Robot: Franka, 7 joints.
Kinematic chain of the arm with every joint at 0, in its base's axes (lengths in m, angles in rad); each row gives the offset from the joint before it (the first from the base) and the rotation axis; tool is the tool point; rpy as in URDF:
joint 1: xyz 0 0 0.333 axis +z
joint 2: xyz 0 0 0 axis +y
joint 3: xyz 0 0 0.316 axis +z
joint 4: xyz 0.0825 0 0 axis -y
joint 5: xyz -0.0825 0 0.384 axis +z
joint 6: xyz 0 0 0 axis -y
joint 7: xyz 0.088 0 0 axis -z
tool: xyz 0 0 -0.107 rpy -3.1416 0 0
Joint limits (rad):
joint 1: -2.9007..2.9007
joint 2: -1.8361..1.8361
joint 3: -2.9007..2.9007
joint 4: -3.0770..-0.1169
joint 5: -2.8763..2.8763
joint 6: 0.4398..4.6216
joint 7: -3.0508..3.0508
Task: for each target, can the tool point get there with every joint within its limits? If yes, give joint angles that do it. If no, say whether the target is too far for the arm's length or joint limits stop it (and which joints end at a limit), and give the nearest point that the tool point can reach.
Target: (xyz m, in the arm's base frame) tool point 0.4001 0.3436 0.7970
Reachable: yes | joints 1.6829 0.7781 -1.7626 -0.9188 -0.2234 1.1989 0.9358
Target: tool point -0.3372 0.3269 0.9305
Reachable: yes | joints -1.7424 0.2244 -2.2189 -1.3372 1.4116 3.0541 1.3799
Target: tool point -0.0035 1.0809 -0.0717
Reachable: no: too far | nearest point -0.0026 0.8034 0.0322 | short by 0.296 m
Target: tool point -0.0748 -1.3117 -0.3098
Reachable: no: too far | nearest point -0.0439 -0.7694 -0.0440 | short by 0.605 m
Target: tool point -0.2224 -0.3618 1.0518
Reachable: yes | joints -1.5348 0.8220 -2.4401 -0.9235 0.0538 3.1510 1.8999
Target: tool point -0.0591 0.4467 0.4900
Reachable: yes | joints 0.0661 -1.1669 1.4891 -2.1119 -0.8539 1.2966 -1.6263
